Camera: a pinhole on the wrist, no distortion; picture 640 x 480 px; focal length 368.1 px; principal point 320.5 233.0 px. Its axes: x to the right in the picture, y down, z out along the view. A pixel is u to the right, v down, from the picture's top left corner.
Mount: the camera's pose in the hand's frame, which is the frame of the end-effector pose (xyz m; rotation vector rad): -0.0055 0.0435 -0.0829 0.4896 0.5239 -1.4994
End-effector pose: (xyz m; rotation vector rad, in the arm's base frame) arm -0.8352 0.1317 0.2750 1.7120 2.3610 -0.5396
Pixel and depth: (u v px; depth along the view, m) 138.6 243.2 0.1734
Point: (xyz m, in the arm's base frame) -0.8368 0.0949 0.1743
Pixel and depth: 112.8 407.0 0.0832
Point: -0.8179 0.1673 0.2466
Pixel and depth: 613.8 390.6 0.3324
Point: -1.2289 0.1524 0.2745
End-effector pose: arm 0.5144 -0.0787 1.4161 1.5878 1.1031 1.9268
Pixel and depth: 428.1 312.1 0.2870
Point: 0.5539 0.1152 1.3069
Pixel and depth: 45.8 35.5 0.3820
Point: 0.9515 -0.1245 1.3335
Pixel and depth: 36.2 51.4 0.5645
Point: 1.1973 -0.1063 1.3060
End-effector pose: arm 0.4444 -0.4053 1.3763 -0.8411 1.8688 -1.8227
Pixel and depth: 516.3 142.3 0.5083
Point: 0.7061 -0.4345 1.8255
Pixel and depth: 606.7 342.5 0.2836
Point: 0.4293 -0.4598 1.6854
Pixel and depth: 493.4 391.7 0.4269
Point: 0.4446 -0.6193 1.7575
